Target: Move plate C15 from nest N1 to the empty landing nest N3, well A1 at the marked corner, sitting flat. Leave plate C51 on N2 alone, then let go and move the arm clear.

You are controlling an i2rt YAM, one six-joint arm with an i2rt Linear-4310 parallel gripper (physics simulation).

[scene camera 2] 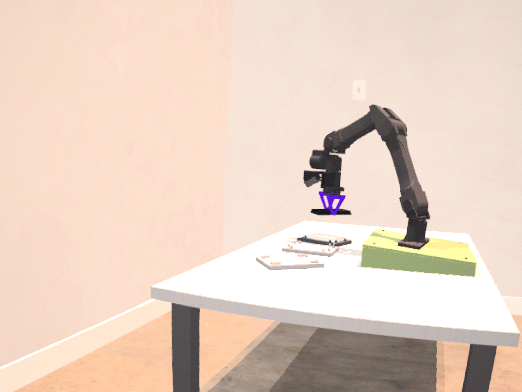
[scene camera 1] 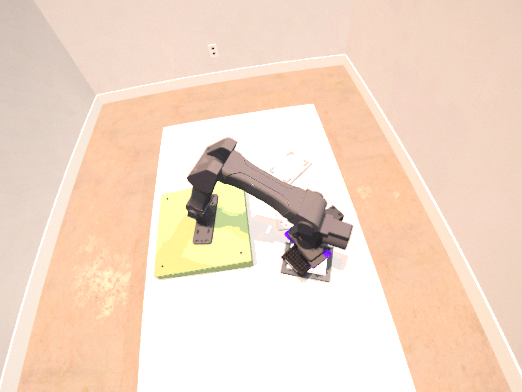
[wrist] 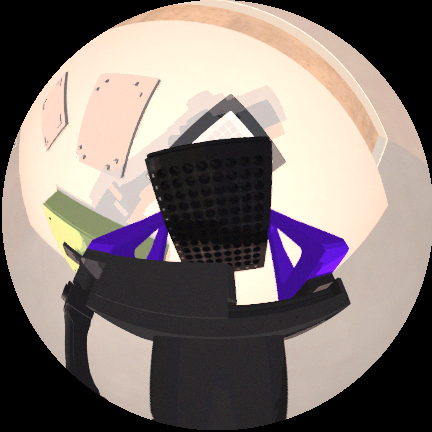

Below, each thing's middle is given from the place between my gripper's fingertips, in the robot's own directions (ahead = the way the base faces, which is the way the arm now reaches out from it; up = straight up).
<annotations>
Now: the black perforated plate (wrist: 214,196) 1 cm above my hand.
</annotations>
